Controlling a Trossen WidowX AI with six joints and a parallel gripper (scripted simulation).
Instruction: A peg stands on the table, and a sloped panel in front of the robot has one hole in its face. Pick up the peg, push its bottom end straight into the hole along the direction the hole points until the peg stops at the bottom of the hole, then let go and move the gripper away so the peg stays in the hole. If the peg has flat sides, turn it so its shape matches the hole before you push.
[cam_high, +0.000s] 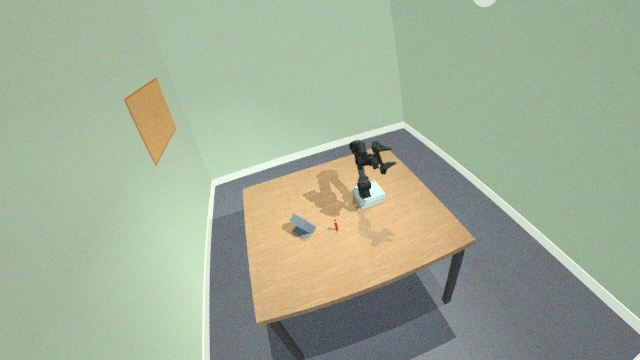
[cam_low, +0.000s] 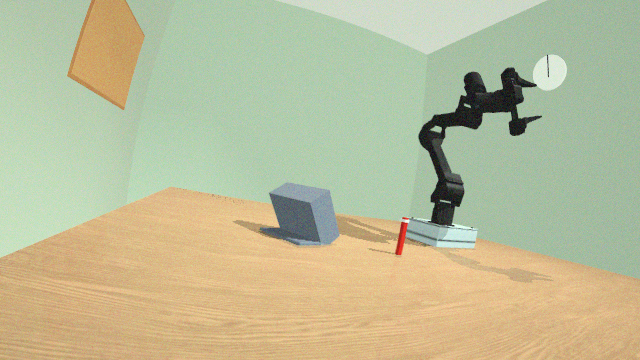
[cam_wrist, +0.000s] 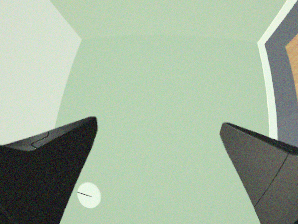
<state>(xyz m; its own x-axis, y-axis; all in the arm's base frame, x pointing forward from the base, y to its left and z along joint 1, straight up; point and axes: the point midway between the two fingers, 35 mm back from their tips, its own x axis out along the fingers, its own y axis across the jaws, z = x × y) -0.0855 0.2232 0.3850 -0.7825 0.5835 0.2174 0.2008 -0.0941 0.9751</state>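
The red peg lies 38 cm ahead of my gripper tip, 9 cm to the right of it and 40 cm below it. Round my gripper tip: sloped panel 56 cm ahead, 19 cm to the right, 40 cm below.
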